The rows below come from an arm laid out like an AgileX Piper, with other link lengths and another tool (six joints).
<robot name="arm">
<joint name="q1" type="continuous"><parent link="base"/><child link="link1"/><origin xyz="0.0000 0.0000 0.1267" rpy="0.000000 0.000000 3.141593"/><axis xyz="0 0 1"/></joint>
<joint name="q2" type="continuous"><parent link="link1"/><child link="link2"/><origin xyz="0.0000 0.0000 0.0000" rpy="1.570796 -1.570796 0.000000"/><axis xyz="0 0 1"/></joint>
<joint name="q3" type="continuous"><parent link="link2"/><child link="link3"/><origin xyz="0.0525 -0.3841 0.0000" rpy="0.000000 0.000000 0.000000"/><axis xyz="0 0 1"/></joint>
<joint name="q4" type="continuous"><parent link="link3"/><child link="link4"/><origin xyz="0.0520 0.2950 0.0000" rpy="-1.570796 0.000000 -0.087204"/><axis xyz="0 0 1"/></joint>
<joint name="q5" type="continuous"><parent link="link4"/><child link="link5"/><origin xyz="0.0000 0.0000 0.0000" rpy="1.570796 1.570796 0.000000"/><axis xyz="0 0 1"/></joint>
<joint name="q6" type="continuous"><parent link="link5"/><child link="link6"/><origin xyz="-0.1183 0.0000 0.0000" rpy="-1.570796 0.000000 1.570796"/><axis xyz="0 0 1"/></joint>
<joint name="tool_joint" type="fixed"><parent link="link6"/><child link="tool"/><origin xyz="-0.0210 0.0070 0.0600" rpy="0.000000 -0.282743 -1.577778"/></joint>
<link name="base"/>
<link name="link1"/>
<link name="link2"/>
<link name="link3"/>
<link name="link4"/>
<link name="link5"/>
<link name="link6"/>
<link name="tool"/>
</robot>
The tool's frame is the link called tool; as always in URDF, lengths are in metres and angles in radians. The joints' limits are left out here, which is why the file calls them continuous.
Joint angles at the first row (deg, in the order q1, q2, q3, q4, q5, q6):
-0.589, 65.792, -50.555, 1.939, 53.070, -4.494
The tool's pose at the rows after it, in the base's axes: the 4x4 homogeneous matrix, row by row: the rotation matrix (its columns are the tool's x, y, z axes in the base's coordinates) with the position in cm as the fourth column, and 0 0 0 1 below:
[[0.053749 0.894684 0.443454 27.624], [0.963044 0.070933 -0.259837 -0.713], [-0.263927 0.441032 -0.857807 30.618], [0 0 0 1]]
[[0.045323 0.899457 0.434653 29.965], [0.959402 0.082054 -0.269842 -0.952], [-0.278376 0.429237 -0.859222 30.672], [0 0 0 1]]
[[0.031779 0.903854 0.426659 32.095], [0.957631 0.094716 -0.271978 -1.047], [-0.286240 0.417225 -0.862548 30.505], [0 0 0 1]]
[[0.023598 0.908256 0.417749 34.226], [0.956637 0.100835 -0.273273 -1.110], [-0.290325 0.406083 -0.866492 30.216], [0 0 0 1]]
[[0.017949 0.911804 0.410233 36.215], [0.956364 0.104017 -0.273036 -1.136], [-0.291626 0.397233 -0.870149 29.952], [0 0 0 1]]
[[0.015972 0.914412 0.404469 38.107], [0.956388 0.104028 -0.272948 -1.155], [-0.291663 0.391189 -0.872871 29.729], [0 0 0 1]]
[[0.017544 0.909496 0.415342 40.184], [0.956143 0.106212 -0.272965 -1.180], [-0.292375 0.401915 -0.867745 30.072], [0 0 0 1]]
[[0.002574 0.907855 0.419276 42.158], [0.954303 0.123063 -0.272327 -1.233], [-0.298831 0.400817 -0.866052 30.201], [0 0 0 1]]
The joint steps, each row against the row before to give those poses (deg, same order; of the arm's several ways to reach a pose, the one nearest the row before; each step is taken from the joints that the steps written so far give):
0.000, 4.209, -3.658, -0.241, -0.001, -0.723
-0.001, 3.872, -3.196, -0.769, 0.002, -0.181
0.001, 3.543, -2.821, -0.191, 0.000, -0.615
0.001, 3.518, -2.837, -0.118, 0.000, -0.284
0.000, 3.222, -2.833, 0.004, 0.162, -0.186
0.000, 2.985, -2.854, 0.000, 0.249, 0.000
0.000, 2.684, -3.608, -0.001, 0.244, -0.121
-0.001, 2.865, -3.693, 0.001, 0.853, -0.965

